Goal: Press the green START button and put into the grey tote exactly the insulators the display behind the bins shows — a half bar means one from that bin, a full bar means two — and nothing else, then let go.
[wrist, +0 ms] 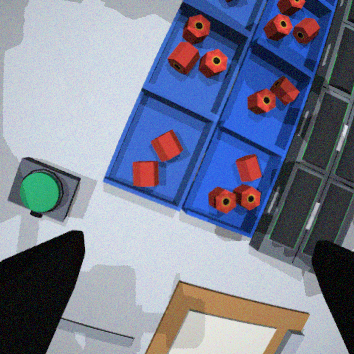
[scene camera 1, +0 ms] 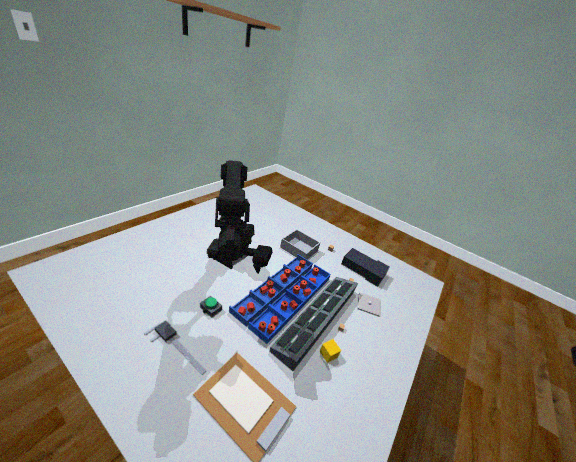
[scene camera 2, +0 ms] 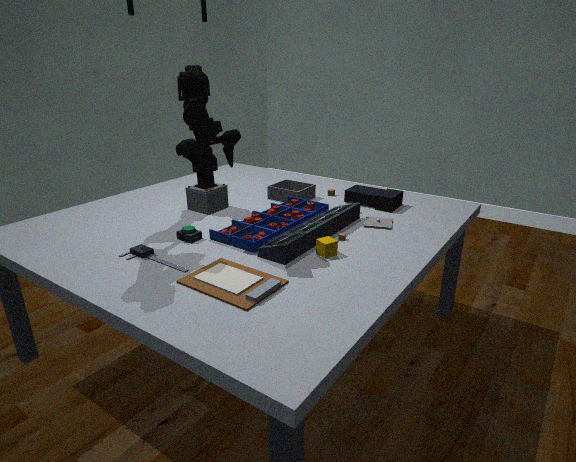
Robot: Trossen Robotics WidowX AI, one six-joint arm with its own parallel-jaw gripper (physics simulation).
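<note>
My gripper [scene camera 1: 245,269] [scene camera 2: 215,168] [wrist: 201,248] is open and empty, high above the table; in the wrist view its fingers are wide apart below the bins' end. The green START button [scene camera 1: 211,302] [scene camera 2: 188,229] [wrist: 40,191] sits on a dark base, at left in the wrist view. Blue bins [scene camera 1: 267,336] [scene camera 2: 240,243] [wrist: 240,222] stand in two rows and hold red insulators [scene camera 1: 250,307] [wrist: 166,146], some upright, some lying. The dark display [scene camera 1: 312,320] [scene camera 2: 312,232] [wrist: 295,202] has green-outlined cells and pale short bars; their meaning is unclear. The grey tote [scene camera 1: 287,248] [scene camera 2: 280,194] looks empty in scene camera 1.
A clipboard [scene camera 1: 220,412] [scene camera 2: 200,286] [wrist: 220,298] and calipers [scene camera 1: 166,330] [scene camera 2: 142,251] lie toward the front. A yellow cube [scene camera 1: 330,351] [scene camera 2: 326,247] stands beside the display. A black box [scene camera 1: 365,266] [scene camera 2: 373,197], a pale plate [scene camera 1: 369,305] and small wooden cubes [scene camera 1: 331,248] lie at right.
</note>
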